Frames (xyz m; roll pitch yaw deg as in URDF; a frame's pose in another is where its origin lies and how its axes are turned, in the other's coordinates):
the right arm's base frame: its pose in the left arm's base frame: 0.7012 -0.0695 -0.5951 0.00 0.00 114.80
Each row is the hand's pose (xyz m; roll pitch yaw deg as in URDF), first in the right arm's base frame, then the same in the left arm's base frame.
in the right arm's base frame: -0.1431 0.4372 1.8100 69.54 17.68 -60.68
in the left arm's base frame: 0.3643 -0.3828 1.2149 69.54 17.68 54.12
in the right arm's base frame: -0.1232 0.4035 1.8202 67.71 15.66 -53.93
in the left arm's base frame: 0.3866 -0.3506 1.2251 67.71 15.66 60.87
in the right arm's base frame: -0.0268 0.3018 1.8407 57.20 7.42 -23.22
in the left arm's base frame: 0.4385 -0.2204 1.2456 57.20 7.42 91.58
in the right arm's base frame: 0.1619 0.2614 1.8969 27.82 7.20 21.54
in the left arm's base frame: 0.3960 -0.0322 1.3018 27.82 7.20 136.34
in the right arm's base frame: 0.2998 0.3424 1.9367 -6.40 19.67 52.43
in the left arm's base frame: 0.2646 0.0590 1.3416 -6.40 19.67 167.23
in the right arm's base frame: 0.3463 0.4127 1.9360 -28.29 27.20 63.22
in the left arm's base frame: 0.1813 0.0718 1.3409 -28.29 27.20 178.02
